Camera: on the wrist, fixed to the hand. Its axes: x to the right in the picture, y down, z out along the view.
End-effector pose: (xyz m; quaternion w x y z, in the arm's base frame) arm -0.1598 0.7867 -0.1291 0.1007 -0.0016 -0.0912 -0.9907
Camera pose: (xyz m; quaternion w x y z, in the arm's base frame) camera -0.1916 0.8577 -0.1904 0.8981 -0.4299 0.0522 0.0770
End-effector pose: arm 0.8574 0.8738 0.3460 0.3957 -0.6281 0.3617 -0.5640
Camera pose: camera 0.8130 0.8920 0.4327 0.6005 0.1071 0.5068 0.6092
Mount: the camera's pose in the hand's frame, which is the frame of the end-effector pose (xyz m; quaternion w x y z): 0.0157 -0.0858 -0.0469 0.0101 -0.0866 -0.3389 0.9368
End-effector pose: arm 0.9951 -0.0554 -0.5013 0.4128 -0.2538 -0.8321 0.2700
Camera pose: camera 1.0083 -0.0963 -0.4121 0.5527 0.7263 -0.0661 -0.4034
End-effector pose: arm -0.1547 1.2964 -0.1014 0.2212 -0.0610 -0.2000 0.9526
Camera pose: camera -0.1251 1.3905 -0.1096 0.9632 -0.1157 0.1023 -0.2202
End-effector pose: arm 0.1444 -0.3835 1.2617 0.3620 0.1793 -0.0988 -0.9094
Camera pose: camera 0.0990 -0.3351 1.1882 0.8376 -0.4303 -0.2129 0.2606
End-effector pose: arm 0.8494 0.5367 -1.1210 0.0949 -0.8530 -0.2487 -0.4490
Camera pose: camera 0.7794 0.5976 -1.0864 0.2634 -0.4020 0.8033 0.3519
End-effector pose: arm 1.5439 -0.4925 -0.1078 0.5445 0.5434 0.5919 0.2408
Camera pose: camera 1.4716 -0.4891 -0.1754 0.0276 0.5944 -0.7084 0.3796
